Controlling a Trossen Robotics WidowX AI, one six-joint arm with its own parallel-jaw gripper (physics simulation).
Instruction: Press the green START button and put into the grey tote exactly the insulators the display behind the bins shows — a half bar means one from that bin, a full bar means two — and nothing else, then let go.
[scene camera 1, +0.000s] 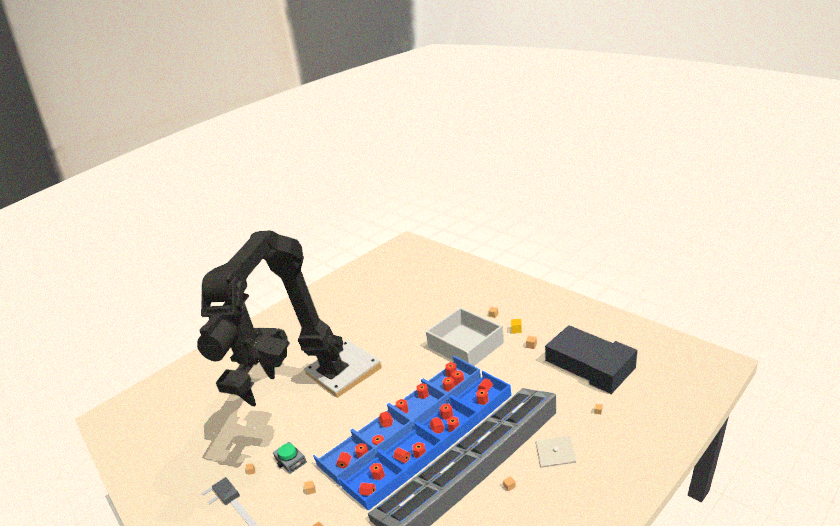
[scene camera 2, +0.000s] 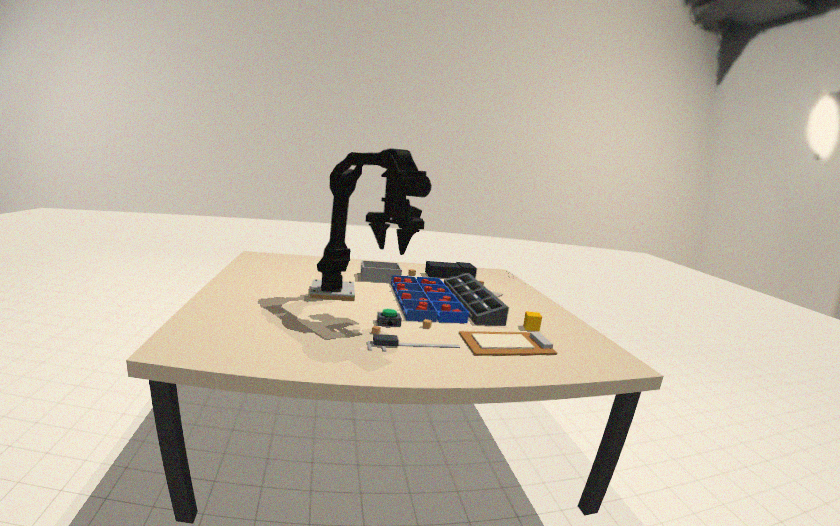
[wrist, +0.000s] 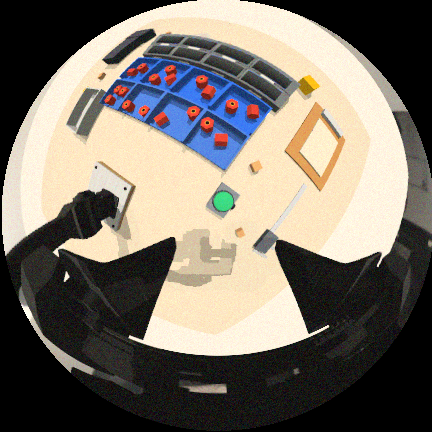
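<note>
There is a grey tote (scene camera 1: 466, 335) in the scene, and a grey plate (scene camera 1: 548, 457). I can see a display (scene camera 1: 472, 476), which scene camera 2 shows as well, the display (scene camera 2: 498, 316). A black box (scene camera 1: 606, 365) appears too, and the wrist view also shows me this box (wrist: 115, 55), as well as a tool (wrist: 266, 240). My gripper (scene camera 1: 263, 392) is open and holds nothing; I find the gripper (scene camera 2: 391, 252) in scene camera 2 too, and in the wrist view, the gripper (wrist: 226, 244).
</note>
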